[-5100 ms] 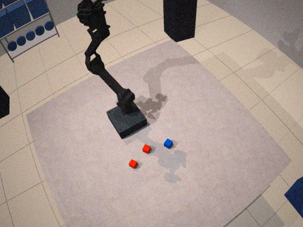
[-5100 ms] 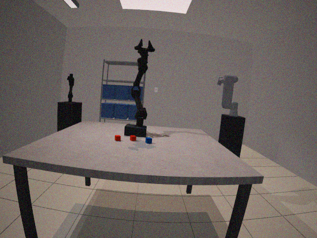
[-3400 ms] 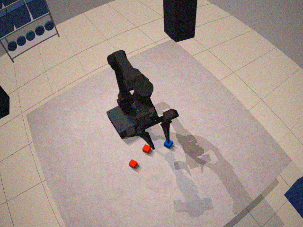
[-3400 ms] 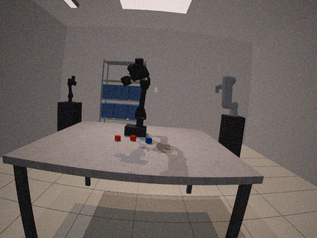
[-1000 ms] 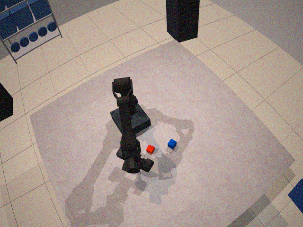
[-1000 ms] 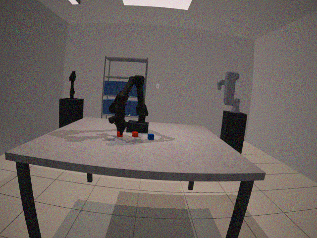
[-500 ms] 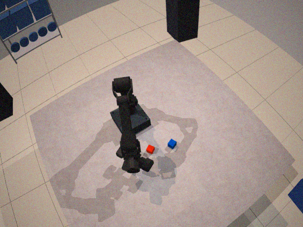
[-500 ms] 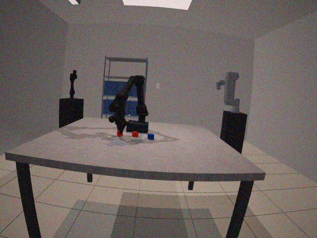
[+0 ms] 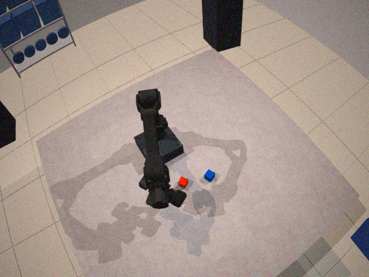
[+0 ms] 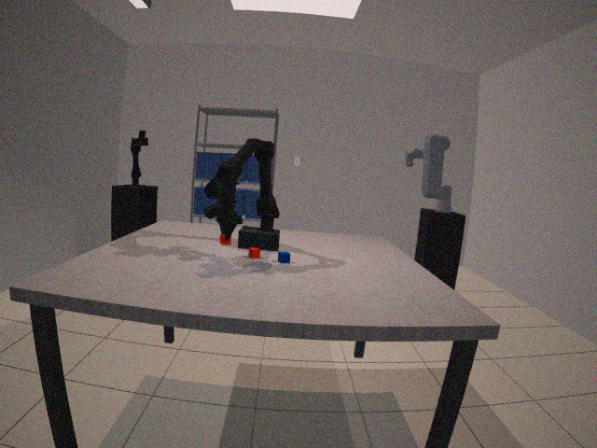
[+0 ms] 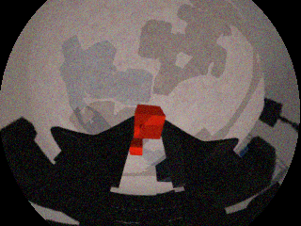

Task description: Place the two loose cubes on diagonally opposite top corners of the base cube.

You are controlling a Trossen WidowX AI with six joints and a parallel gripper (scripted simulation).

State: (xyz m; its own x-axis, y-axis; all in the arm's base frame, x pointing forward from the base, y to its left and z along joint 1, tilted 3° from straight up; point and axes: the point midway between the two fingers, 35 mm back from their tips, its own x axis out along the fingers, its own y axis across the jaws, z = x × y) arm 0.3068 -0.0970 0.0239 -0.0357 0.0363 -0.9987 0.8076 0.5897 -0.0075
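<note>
The blue cube lies 30 mm behind my gripper tip, 220 mm to the left of it and 50 mm below it.
</note>
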